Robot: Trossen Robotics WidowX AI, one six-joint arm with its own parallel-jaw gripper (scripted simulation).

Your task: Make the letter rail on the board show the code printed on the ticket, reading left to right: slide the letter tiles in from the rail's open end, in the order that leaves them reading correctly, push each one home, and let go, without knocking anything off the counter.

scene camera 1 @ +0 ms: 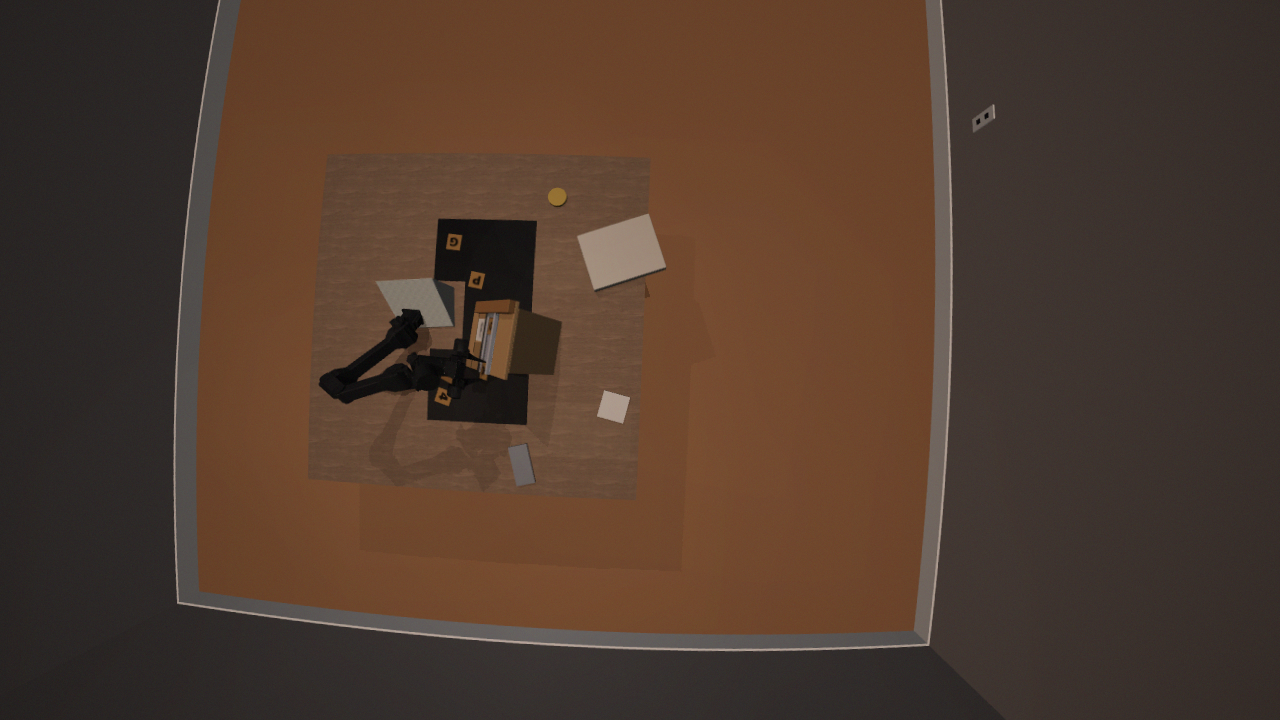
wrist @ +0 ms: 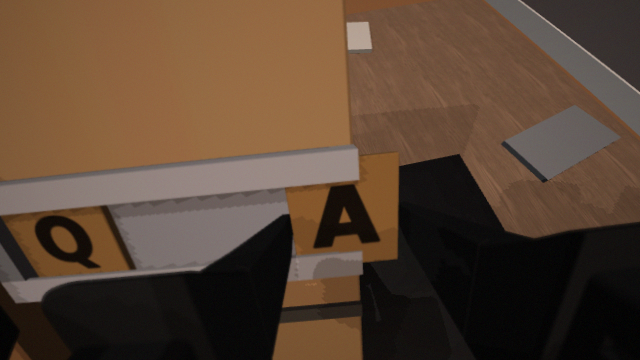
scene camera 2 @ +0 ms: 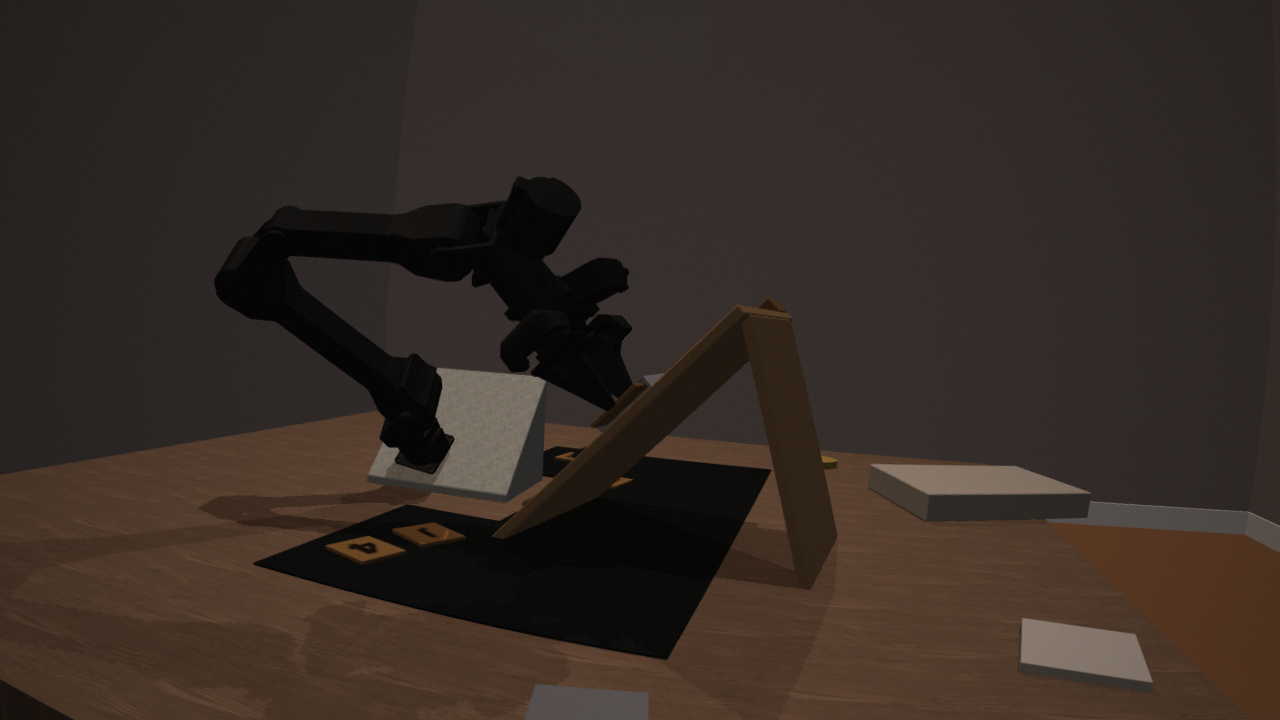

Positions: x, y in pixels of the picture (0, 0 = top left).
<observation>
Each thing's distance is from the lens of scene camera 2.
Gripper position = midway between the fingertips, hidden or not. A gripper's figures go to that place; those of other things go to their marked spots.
gripper [scene camera 2: 624, 405]: 0.73 m
j tile [scene camera 2: 429, 534]: 0.80 m
</observation>
